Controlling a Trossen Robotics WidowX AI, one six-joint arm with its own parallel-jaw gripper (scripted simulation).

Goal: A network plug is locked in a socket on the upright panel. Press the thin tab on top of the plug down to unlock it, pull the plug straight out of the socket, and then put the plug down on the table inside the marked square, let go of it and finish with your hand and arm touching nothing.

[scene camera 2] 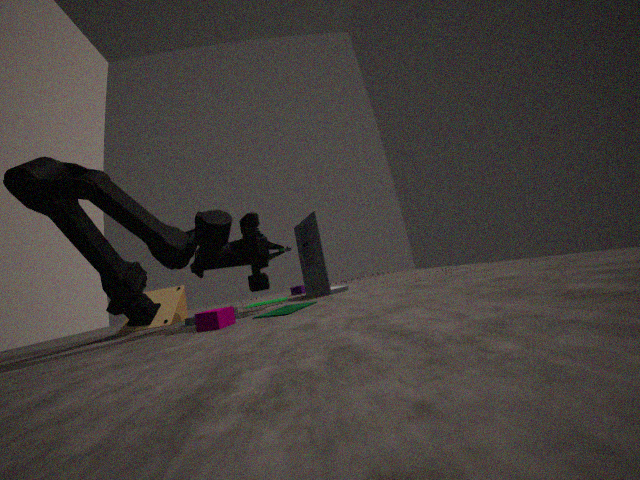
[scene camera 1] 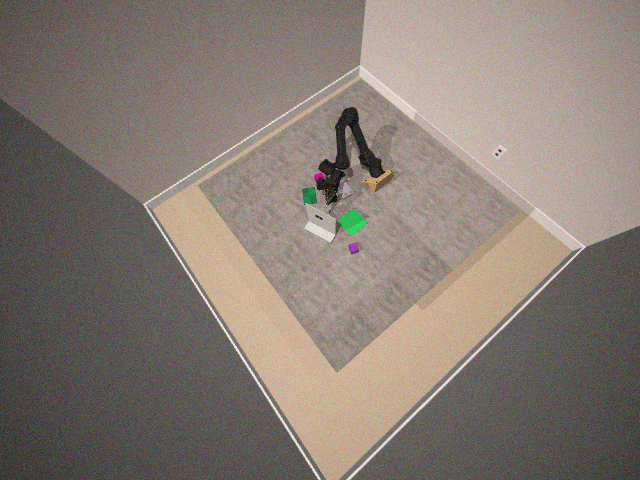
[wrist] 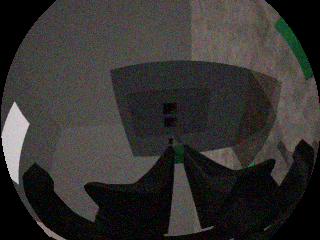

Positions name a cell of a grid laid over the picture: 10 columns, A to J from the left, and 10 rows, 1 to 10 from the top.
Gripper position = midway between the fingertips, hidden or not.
I see my gripper (scene camera 2: E6) and an upright grey panel (scene camera 1: F5).
My gripper is seen too in the wrist view (wrist: F7).
